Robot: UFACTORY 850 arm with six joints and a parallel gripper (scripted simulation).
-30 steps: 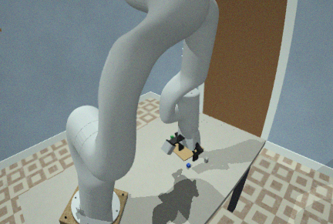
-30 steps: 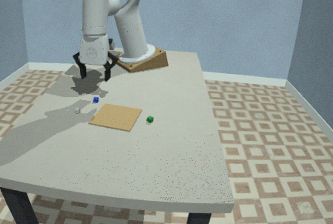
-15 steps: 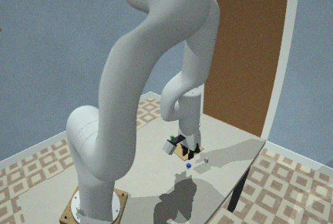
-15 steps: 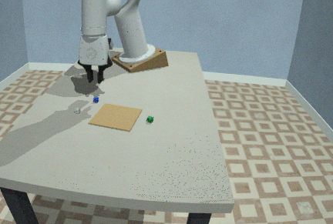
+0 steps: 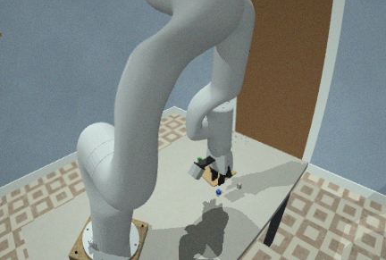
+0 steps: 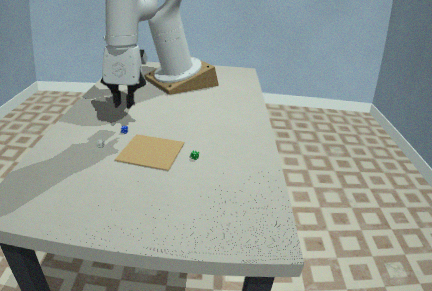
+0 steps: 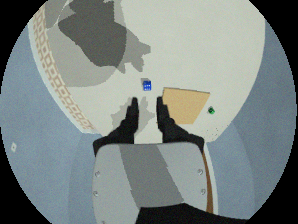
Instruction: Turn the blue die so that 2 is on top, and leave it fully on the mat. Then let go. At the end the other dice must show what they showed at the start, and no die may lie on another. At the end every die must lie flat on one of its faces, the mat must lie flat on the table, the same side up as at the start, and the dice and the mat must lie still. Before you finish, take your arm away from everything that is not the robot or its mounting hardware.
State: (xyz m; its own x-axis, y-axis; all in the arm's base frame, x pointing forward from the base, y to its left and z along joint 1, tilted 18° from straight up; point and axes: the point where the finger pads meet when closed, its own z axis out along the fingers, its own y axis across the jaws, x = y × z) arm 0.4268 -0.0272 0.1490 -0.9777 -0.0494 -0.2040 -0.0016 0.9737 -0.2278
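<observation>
My gripper is now 10 mm short of the blue die and 90 mm above it. From my hand the other things lie so: white die 100 mm ahead, 40 mm to the right, 90 mm below; then green die 100 mm ahead, 220 mm to the left, 90 mm below; then tan mat 90 mm ahead, 100 mm to the left, 90 mm below.
</observation>
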